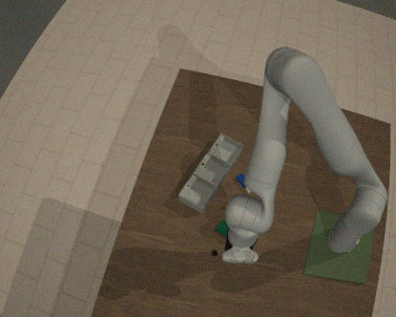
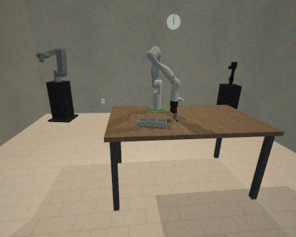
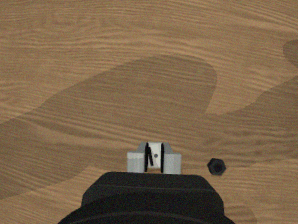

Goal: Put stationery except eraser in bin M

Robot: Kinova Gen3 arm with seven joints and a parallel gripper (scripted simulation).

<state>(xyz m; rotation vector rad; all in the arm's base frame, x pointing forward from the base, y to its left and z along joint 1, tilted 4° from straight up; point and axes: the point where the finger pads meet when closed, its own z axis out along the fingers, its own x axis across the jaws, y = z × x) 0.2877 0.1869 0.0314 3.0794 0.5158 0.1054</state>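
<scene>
My gripper is now 190 mm short of the bin and 220 mm to the left of it. The rest, counted from my hand: small black thing 70 mm ahead, 10 mm to the left, 20 mm below; then small white thing 10 mm below; then green notepad 70 mm ahead, 70 mm to the right, 20 mm below.
</scene>
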